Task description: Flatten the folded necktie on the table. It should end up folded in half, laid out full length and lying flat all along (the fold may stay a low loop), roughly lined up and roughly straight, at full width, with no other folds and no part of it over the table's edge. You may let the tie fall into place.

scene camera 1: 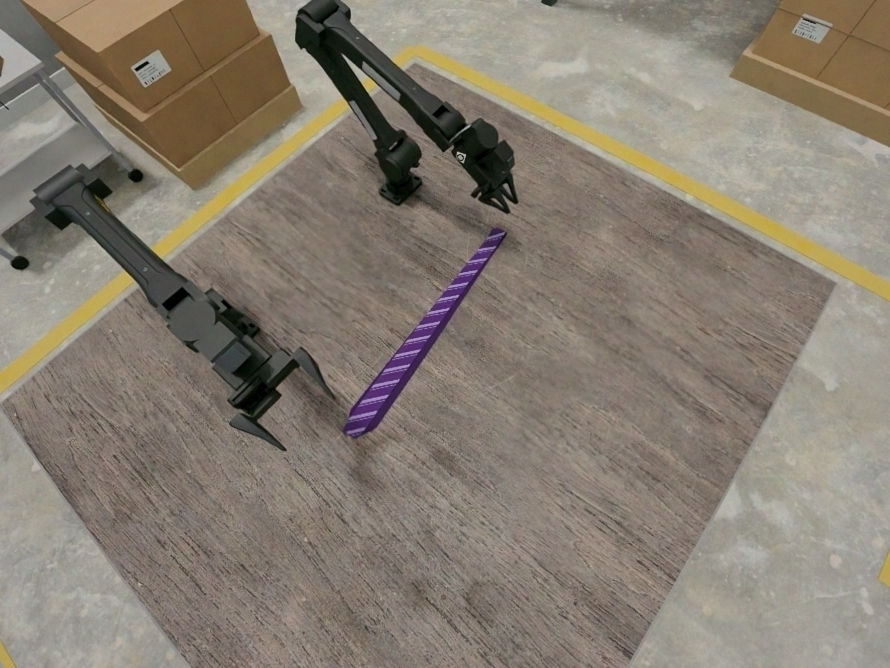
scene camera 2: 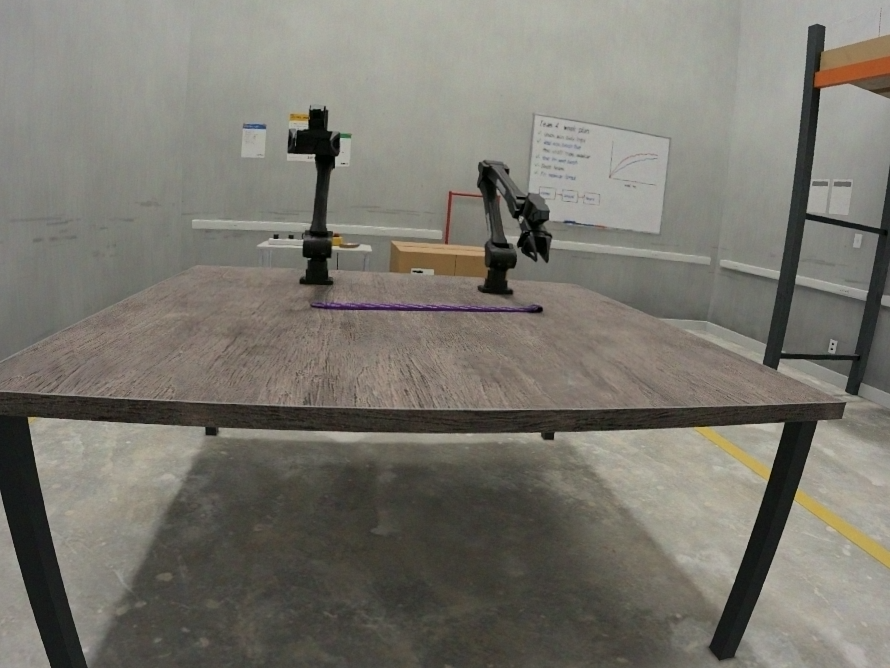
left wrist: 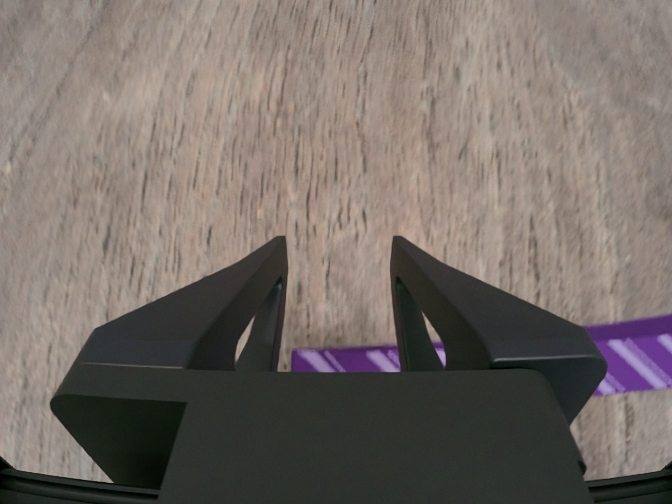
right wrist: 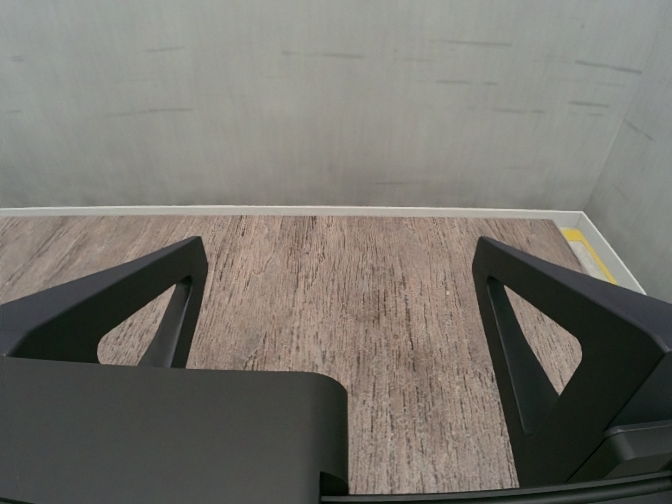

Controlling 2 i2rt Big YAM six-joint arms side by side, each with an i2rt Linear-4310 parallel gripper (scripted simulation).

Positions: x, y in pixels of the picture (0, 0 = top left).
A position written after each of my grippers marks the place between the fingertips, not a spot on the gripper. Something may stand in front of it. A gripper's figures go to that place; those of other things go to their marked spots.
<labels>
My left gripper (scene camera 1: 513, 208) is 1.16 m from the lens. My right gripper (scene camera 1: 310, 423) is 0.65 m from the lens. A purple striped necktie (scene camera 1: 367, 413): 1.10 m from the lens.
</labels>
